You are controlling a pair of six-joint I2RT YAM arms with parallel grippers.
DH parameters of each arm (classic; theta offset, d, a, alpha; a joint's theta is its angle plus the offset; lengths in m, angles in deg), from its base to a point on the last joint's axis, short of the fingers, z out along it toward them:
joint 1: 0 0.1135 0.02 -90
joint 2: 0 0 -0.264 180
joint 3: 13.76 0 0.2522 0
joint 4: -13.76 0 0.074 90
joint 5: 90 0 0 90
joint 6: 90 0.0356 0 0
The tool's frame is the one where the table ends.
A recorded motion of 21 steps. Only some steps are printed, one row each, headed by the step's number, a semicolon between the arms.
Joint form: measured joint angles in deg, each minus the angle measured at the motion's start. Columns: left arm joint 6, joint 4, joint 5, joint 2, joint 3, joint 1; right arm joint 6, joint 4, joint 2, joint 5, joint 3, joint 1.
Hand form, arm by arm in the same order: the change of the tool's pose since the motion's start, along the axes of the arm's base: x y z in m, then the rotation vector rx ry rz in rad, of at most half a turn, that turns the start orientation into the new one. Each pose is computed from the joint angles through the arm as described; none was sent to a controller.
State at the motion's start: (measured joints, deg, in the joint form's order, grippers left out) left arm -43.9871 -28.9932 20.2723 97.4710 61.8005 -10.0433; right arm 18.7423 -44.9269 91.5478 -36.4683 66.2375 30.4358
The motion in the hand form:
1: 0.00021 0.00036 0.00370 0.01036 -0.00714 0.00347; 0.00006 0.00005 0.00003 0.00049 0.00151 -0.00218
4: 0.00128 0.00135 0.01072 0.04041 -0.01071 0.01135; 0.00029 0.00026 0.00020 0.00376 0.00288 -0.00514
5: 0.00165 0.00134 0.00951 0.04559 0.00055 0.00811; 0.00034 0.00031 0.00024 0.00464 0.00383 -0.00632
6: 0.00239 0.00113 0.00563 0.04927 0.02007 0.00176; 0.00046 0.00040 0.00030 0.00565 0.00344 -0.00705
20: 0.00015 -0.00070 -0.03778 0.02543 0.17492 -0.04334; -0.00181 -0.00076 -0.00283 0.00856 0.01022 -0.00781
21: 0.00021 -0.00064 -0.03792 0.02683 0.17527 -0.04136; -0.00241 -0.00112 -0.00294 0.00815 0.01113 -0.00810
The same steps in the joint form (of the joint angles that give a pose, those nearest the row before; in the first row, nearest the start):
1: 0.11 -0.57 -0.68 -0.37 0.46 0.00; 0.18 0.04 0.00 -0.02 0.00 0.00
4: 0.48 -2.56 -2.43 -0.72 1.88 0.02; 0.46 0.24 0.00 -0.15 0.00 0.00
5: 0.72 -3.23 -2.51 -0.33 2.18 0.02; 0.57 0.28 0.00 -0.20 0.00 0.00
6: 1.05 -3.89 -2.38 0.50 2.43 0.02; 0.63 0.37 0.00 -0.22 0.00 0.00
20: 2.38 -4.70 1.14 6.93 0.66 0.00; 0.83 0.98 -0.35 -0.52 -1.09 0.00
21: 2.30 -4.68 1.03 6.95 0.65 0.00; 0.85 0.96 -0.48 -0.53 -1.24 0.00

